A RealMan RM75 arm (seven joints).
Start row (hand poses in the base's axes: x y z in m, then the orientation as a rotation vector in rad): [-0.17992 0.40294 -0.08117 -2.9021 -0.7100 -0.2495]
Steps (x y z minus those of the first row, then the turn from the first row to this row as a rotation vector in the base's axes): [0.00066 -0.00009 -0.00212 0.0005 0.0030 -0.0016]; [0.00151 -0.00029 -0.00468 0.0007 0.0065 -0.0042]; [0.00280 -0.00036 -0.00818 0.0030 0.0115 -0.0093]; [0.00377 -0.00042 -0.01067 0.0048 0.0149 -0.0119]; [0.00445 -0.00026 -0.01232 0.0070 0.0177 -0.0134]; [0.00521 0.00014 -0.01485 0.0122 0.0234 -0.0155]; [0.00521 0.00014 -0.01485 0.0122 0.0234 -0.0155]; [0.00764 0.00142 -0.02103 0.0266 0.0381 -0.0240]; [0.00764 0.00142 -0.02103 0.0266 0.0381 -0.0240]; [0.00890 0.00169 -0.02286 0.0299 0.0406 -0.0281]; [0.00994 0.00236 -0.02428 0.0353 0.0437 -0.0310]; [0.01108 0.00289 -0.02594 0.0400 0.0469 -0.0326]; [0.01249 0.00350 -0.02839 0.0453 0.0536 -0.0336]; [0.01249 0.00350 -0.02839 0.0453 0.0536 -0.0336]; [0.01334 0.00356 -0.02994 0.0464 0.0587 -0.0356]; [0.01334 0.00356 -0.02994 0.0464 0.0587 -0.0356]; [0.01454 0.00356 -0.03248 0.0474 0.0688 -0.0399]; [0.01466 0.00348 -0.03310 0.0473 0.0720 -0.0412]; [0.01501 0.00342 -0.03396 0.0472 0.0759 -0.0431]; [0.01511 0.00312 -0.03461 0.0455 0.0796 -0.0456]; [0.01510 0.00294 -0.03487 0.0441 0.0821 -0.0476]
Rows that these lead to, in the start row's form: [-0.17926 0.40285 -0.08329 -2.9021 -0.7071 -0.2454]; [-0.17841 0.40265 -0.08585 -2.9027 -0.7027 -0.2406]; [-0.17712 0.40258 -0.08935 -2.9022 -0.6939 -0.2345]; [-0.17615 0.40252 -0.09184 -2.9013 -0.6890 -0.2304]; [-0.17547 0.40268 -0.09349 -2.8996 -0.6857 -0.2271]; [-0.17471 0.40308 -0.09602 -2.8951 -0.6801 -0.2205]; [-0.17471 0.40308 -0.09602 -2.8951 -0.6801 -0.2205]; [-0.17228 0.40436 -0.10220 -2.8835 -0.6611 -0.2042]; [-0.17228 0.40436 -0.10220 -2.8835 -0.6611 -0.2042]; [-0.17102 0.40463 -0.10403 -2.8818 -0.6538 -0.2020]; [-0.16998 0.40530 -0.10545 -2.8775 -0.6475 -0.1994]; [-0.16884 0.40583 -0.10711 -2.8734 -0.6433 -0.1963]; [-0.16743 0.40644 -0.10956 -2.8680 -0.6391 -0.1883]; [-0.16743 0.40644 -0.10956 -2.8680 -0.6391 -0.1883]; [-0.16658 0.40650 -0.11111 -2.8672 -0.6351 -0.1814]; [-0.16658 0.40650 -0.11111 -2.8672 -0.6351 -0.1814]; [-0.16538 0.40650 -0.11365 -2.8668 -0.6271 -0.1676]; [-0.16526 0.40642 -0.11427 -2.8670 -0.6248 -0.1631]; [-0.16491 0.40636 -0.11513 -2.8673 -0.6215 -0.1577]; [-0.16481 0.40606 -0.11578 -2.8694 -0.6179 -0.1521]; [-0.16482 0.40588 -0.11604 -2.8712 -0.6151 -0.1483]
